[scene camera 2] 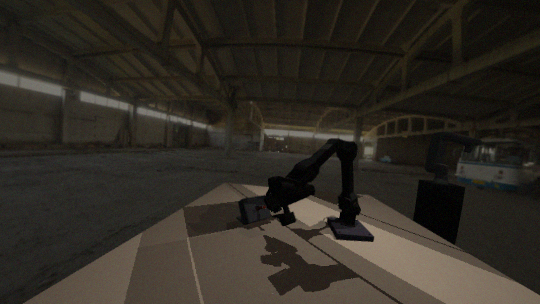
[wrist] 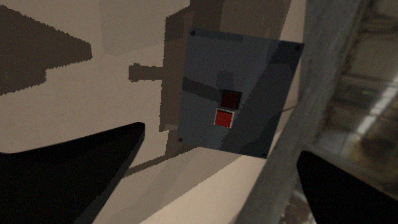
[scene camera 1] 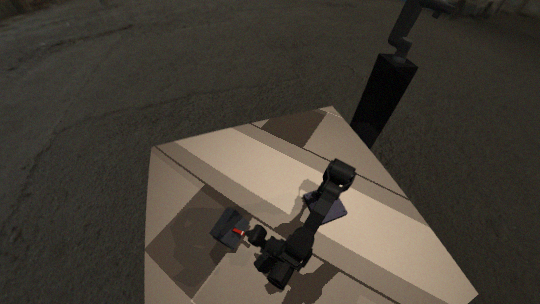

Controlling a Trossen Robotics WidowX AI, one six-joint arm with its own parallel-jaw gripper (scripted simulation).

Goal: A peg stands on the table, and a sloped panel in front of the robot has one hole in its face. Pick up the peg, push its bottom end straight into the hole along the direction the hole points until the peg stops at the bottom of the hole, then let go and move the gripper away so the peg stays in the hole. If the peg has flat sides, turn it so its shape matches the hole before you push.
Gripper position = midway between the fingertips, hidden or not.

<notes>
My gripper (scene camera 1: 252, 238) is open, holding nothing. I also see a panel (scene camera 1: 223, 228).
My gripper also shows in the wrist view (wrist: 219, 143). The panel shows as well in the wrist view (wrist: 263, 69).
</notes>
